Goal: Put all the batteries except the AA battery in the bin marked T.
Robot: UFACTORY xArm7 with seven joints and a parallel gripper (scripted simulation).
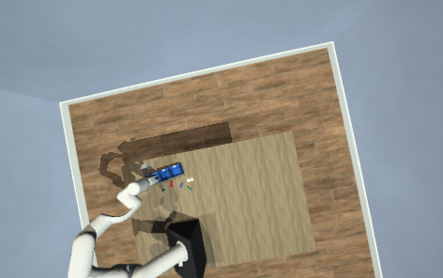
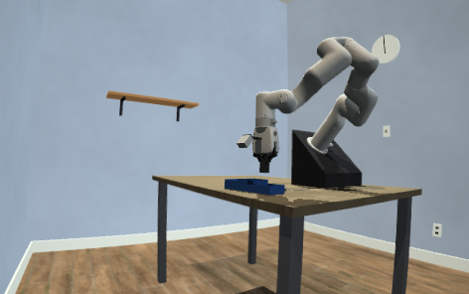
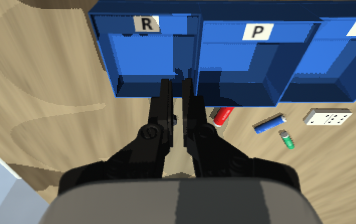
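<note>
My hand is 12 cm past the small green battery, 21 cm to the left of it and 9 cm above it. From my hand the other things lie so: black round thing 11 cm behind, 1 cm to the right, 9 cm below; red battery 8 cm behind, 8 cm to the right, 9 cm below; blue bin 1 cm ahead, 6 cm to the right, 7 cm below.
</note>
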